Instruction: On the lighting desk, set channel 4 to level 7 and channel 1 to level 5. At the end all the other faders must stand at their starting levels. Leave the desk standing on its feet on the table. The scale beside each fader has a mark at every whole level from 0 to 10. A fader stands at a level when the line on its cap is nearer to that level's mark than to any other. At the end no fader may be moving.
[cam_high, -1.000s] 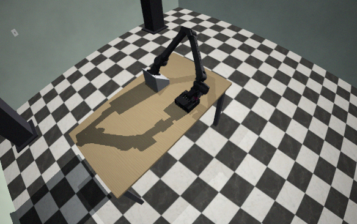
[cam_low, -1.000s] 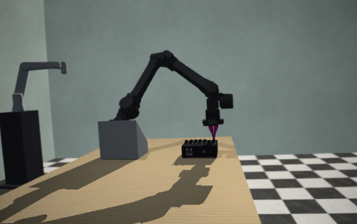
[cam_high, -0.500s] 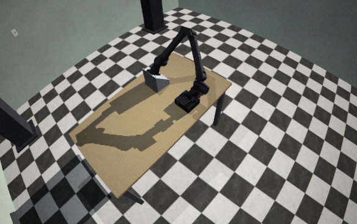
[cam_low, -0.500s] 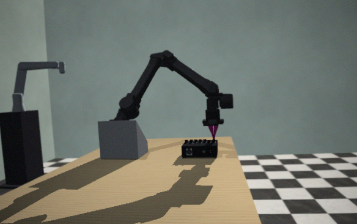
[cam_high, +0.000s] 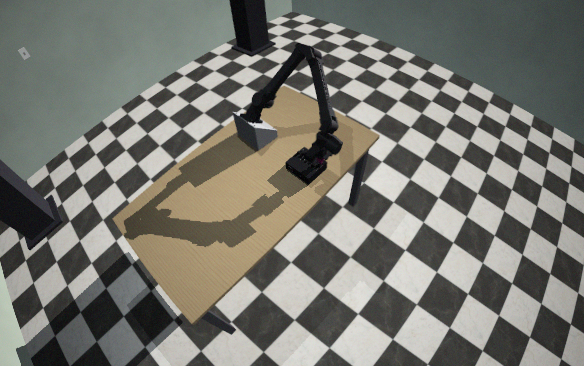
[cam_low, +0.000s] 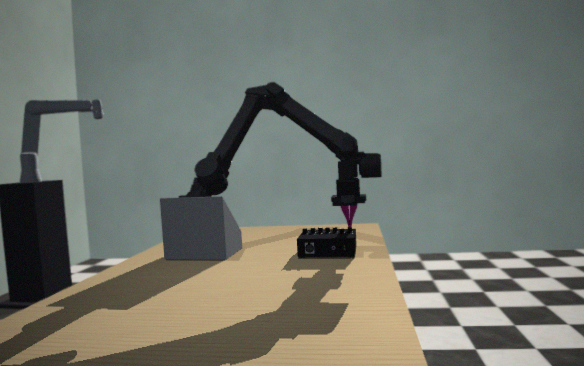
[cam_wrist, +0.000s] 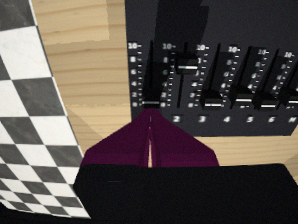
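Now: the channel 1 fader cap 1 cm to the right of my hand. Round my hand: channel 4 fader cap (7 cm behind, 2 cm to the right); then channel 2 fader cap (2 cm behind, 4 cm to the right); then channel 3 fader cap (4 cm behind, 1 cm to the right).
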